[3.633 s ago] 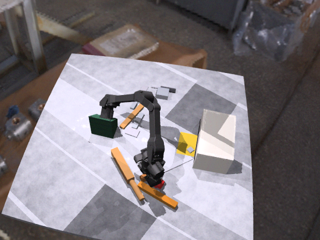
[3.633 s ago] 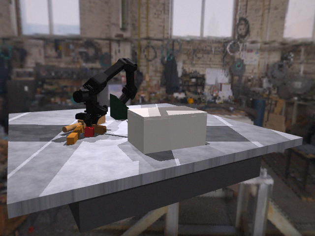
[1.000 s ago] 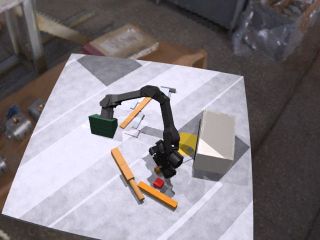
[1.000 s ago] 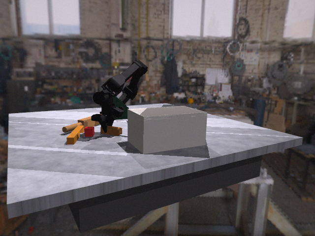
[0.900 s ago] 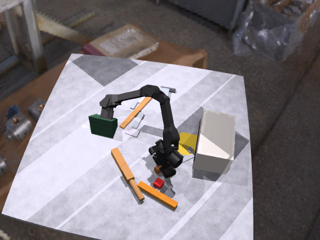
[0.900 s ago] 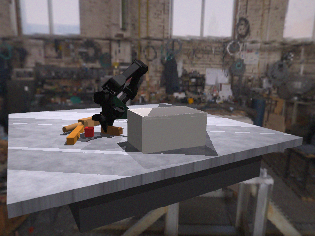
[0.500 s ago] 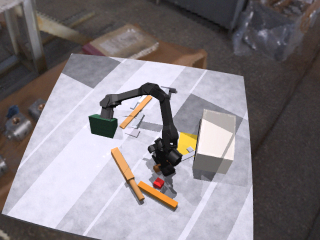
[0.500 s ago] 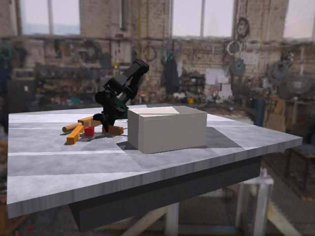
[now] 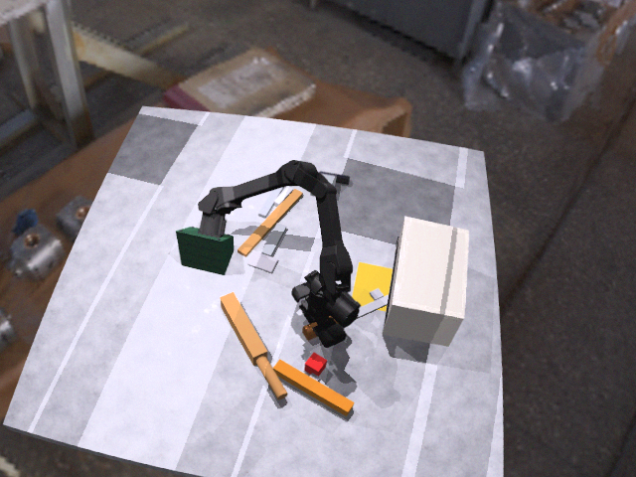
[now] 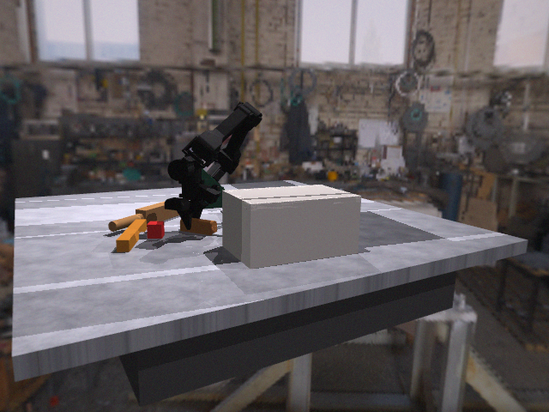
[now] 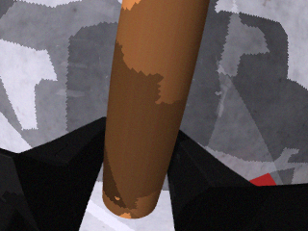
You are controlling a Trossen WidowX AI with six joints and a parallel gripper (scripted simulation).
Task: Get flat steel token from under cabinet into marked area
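My gripper tip is now 14 cm past the orange paddle, 10 cm to the left of it and 2 cm below it. The rest, counted from my gripper tip: small grey piece 1 cm ahead, 15 cm to the right; red cube 1 cm ahead, 11 cm to the right, 1 cm above; orange bar 1 cm ahead, 17 cm to the right, 1 cm above.
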